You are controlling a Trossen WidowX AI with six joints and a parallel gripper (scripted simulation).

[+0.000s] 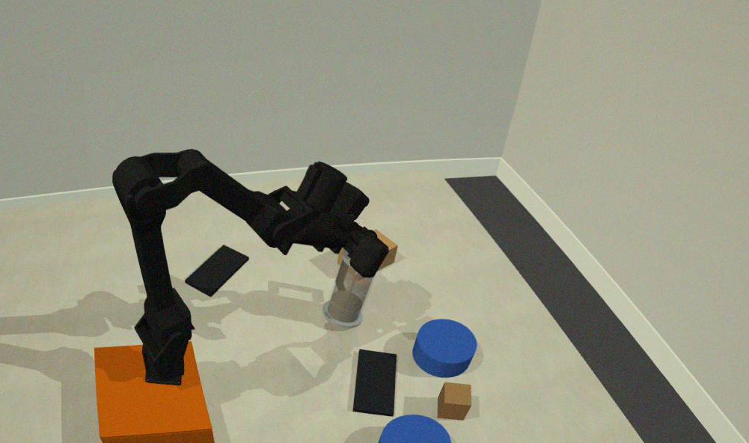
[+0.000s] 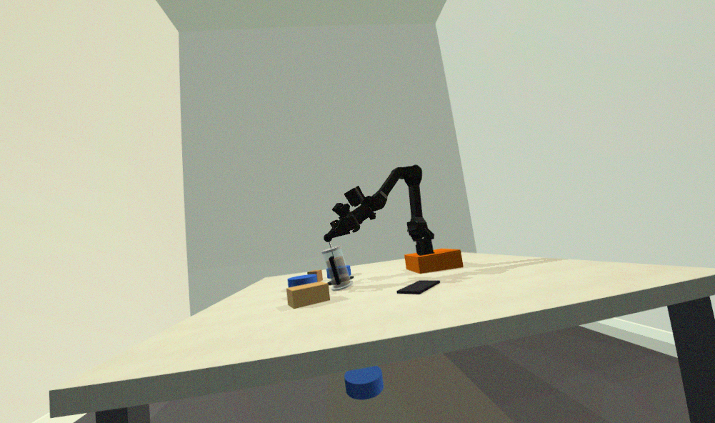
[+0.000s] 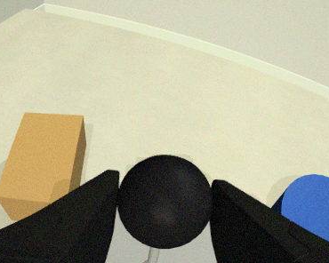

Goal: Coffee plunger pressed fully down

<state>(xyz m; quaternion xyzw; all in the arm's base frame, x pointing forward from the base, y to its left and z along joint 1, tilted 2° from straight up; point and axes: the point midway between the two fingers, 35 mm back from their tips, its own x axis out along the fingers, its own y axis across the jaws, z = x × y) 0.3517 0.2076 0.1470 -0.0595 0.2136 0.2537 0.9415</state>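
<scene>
The coffee press lies 9 cm below my gripper tip, 2 cm behind it and 1 cm to the left of it. From my gripper tip the other things lie so: tan box 16 cm below, 15 cm to the left, 4 cm ahead; then small tan cube 27 cm to the right, 16 cm below, 13 cm ahead.
</scene>
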